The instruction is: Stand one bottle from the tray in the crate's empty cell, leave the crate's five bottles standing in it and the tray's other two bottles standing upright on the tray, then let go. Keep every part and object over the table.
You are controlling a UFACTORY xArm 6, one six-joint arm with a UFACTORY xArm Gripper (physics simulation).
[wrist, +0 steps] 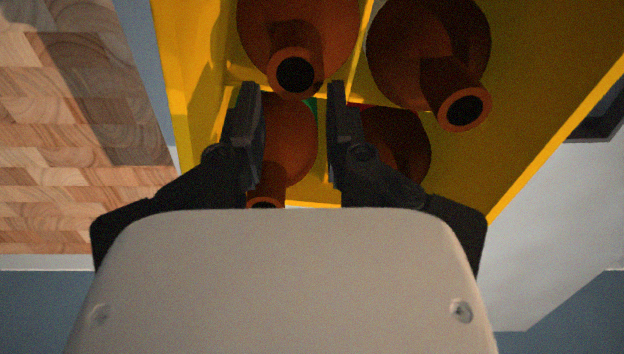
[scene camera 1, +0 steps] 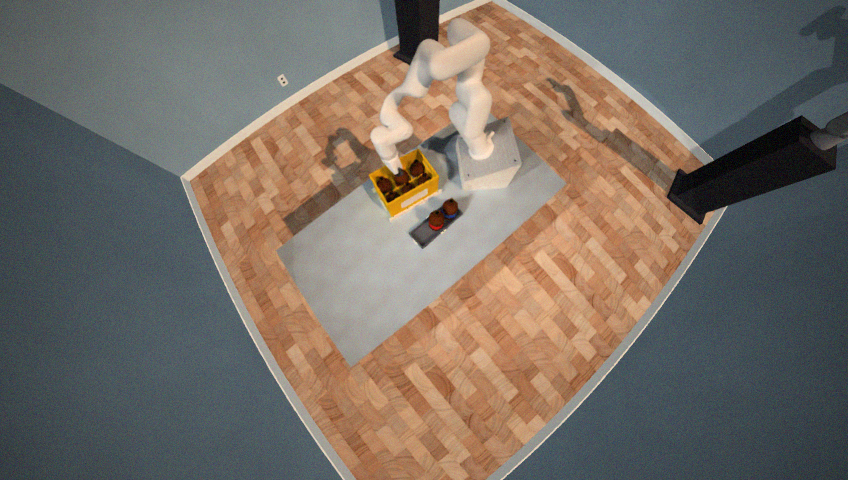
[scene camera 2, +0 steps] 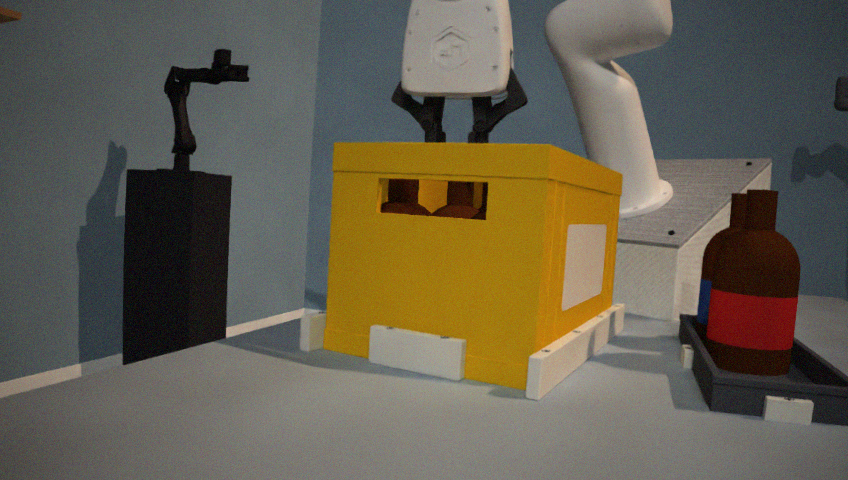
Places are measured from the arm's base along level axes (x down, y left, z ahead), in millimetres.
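Pixels of known places: gripper, fingertip midpoint: (wrist: 294, 105) (scene camera 1: 397, 172); arm's base, origin of the base link: (scene camera 1: 481, 148) (scene camera 2: 631, 201).
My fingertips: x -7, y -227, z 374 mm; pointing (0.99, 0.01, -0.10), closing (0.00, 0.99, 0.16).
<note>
Ahead of a thing's pixels: the offset from my fingertips to its top centre. "*": to the spot under its first point.
The yellow crate {dy +41, dx -16, dz -2 mm} (scene camera 1: 393, 209) (scene camera 2: 428, 267) stands on the table with brown bottles in both rows. In the wrist view four show: one bottle {dy +4, dx -3, dz -17 mm} (wrist: 340, 30) by the fingertips, one {dy +82, dx -3, dz +16 mm} (wrist: 390, 40) to its right, one {dy -35, dx -3, dz +71 mm} (wrist: 297, 145) nearer the palm and one {dy +54, dx -3, dz +99 mm} (wrist: 415, 145) partly behind the right finger. They look upright. My gripper (scene camera 1: 397, 171) (scene camera 2: 457, 135) (wrist: 294, 105) is partly open and empty over the back row; its tips are hidden behind the rim in scene camera 2. The dark tray {dy +279, dx +134, dz +40 mm} (scene camera 1: 423, 236) (scene camera 2: 737, 395) holds a red-labelled bottle {dy +277, dx +0, dz +39 mm} (scene camera 1: 436, 218) (scene camera 2: 752, 321) and a blue-labelled bottle {dy +290, dx +0, dz -48 mm} (scene camera 1: 450, 206) (scene camera 2: 705, 300), both upright.
White blocks {* dy -3, dx +144, dz +140 mm} (scene camera 2: 416, 352) edge the crate's foot. The robot's base block (scene camera 1: 490, 163) (scene camera 2: 648, 273) stands beside the crate and behind the tray. A black pedestal (scene camera 2: 175, 255) with a small dark arm stands beyond the table.
</note>
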